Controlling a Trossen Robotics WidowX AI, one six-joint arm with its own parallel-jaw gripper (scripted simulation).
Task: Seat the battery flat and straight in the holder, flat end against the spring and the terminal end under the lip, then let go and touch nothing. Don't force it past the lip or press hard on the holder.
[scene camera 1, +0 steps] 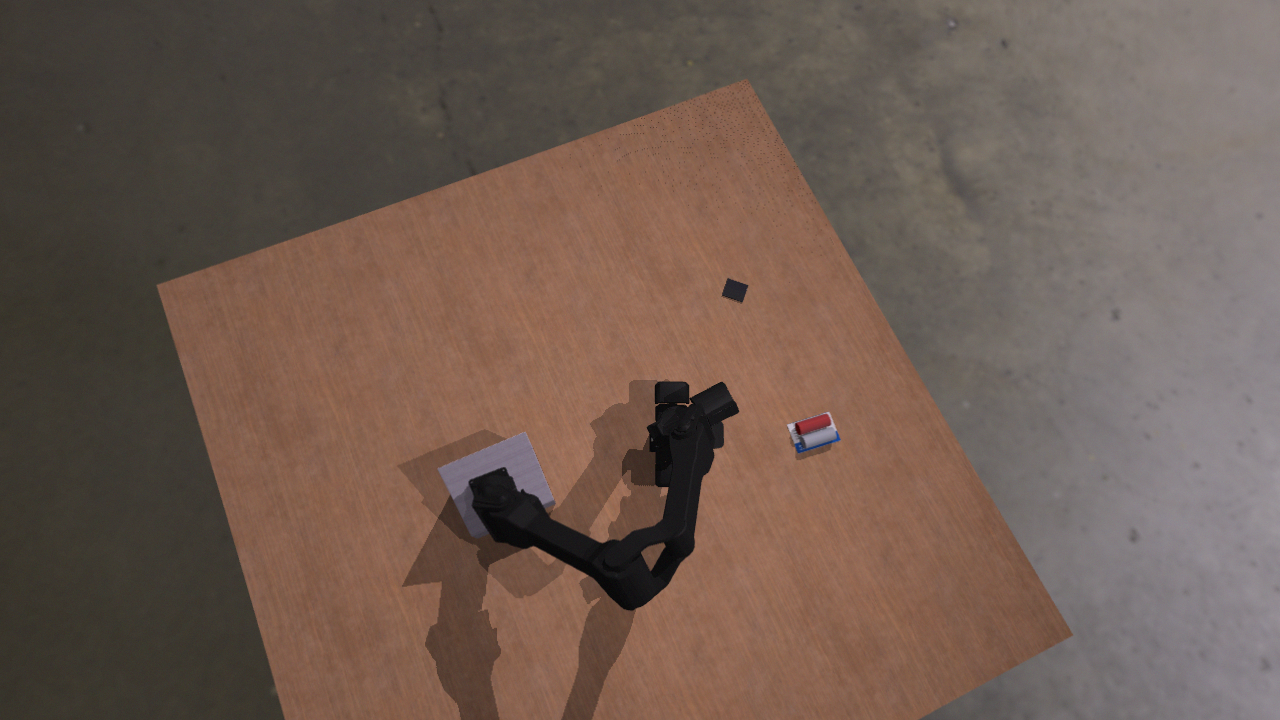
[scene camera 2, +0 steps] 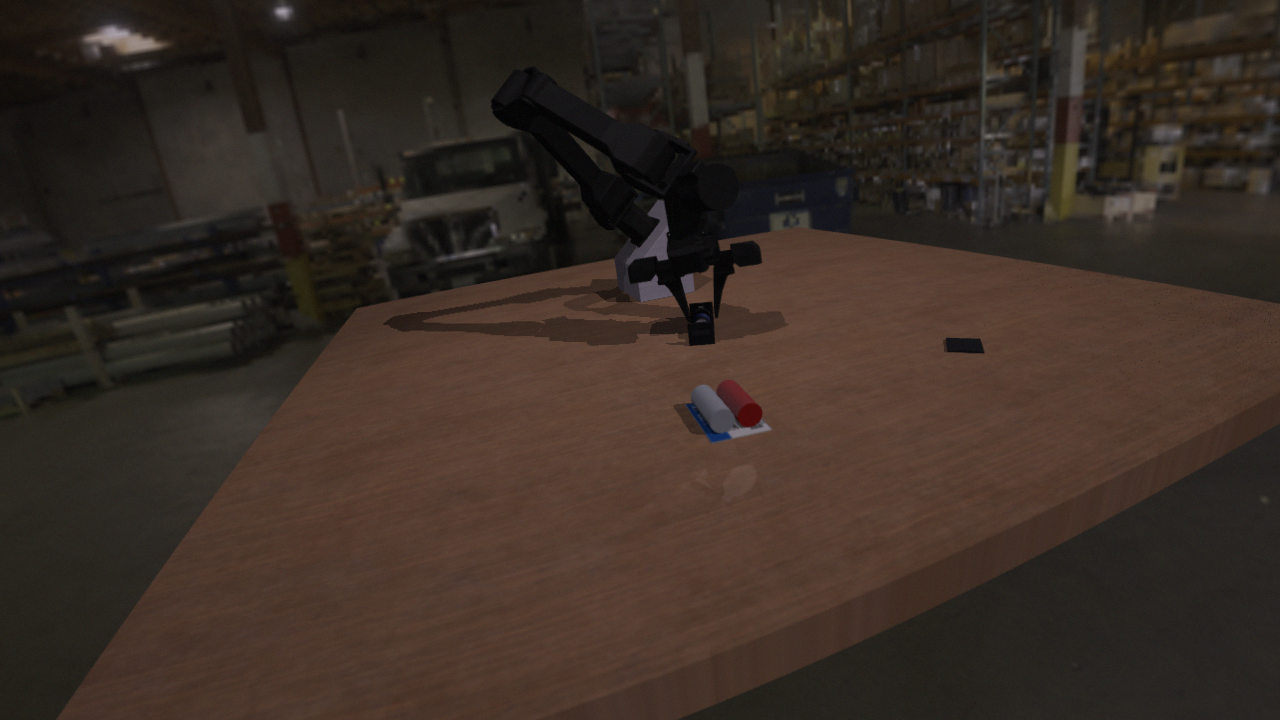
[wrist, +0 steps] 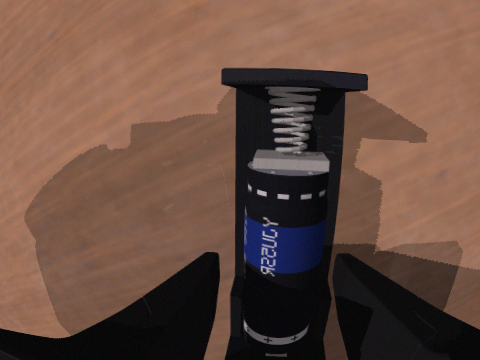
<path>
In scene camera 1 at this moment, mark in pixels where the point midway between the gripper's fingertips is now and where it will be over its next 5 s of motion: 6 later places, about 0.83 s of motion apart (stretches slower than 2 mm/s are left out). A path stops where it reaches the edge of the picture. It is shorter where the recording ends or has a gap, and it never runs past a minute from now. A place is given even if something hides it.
My gripper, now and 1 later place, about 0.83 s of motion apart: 669, 440; 672, 430
</path>
